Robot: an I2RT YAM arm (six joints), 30 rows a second.
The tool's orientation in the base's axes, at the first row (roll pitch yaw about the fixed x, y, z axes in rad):
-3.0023, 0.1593, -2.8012
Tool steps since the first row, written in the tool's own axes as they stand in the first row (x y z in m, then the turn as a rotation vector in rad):
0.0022, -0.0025, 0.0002, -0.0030, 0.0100, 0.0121
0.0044, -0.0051, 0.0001, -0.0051, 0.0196, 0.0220
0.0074, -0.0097, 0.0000, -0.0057, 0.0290, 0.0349
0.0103, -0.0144, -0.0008, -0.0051, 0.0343, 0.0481
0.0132, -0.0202, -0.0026, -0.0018, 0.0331, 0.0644
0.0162, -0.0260, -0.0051, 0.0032, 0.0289, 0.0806
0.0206, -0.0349, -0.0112, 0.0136, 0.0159, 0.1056
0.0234, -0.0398, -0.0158, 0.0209, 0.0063, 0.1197
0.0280, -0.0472, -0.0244, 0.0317, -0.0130, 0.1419
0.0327, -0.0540, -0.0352, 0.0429, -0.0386, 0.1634
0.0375, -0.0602, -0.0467, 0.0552, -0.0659, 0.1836
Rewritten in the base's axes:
-0.0012, -0.0031, -0.0002, 0.0020, 0.0094, -0.0127
-0.0025, -0.0063, -0.0001, 0.0030, 0.0184, -0.0234
-0.0039, -0.0116, 0.0002, 0.0031, 0.0264, -0.0372
-0.0053, -0.0169, 0.0011, 0.0035, 0.0302, -0.0509
-0.0065, -0.0232, 0.0032, 0.0039, 0.0267, -0.0672
-0.0080, -0.0294, 0.0060, 0.0037, 0.0198, -0.0833
-0.0105, -0.0387, 0.0125, 0.0029, 0.0022, -0.1076
-0.0125, -0.0439, 0.0172, 0.0019, -0.0104, -0.1212
-0.0162, -0.0517, 0.0259, 0.0021, -0.0338, -0.1420
-0.0205, -0.0588, 0.0366, 0.0038, -0.0633, -0.1613
-0.0253, -0.0653, 0.0480, 0.0047, -0.0946, -0.1792

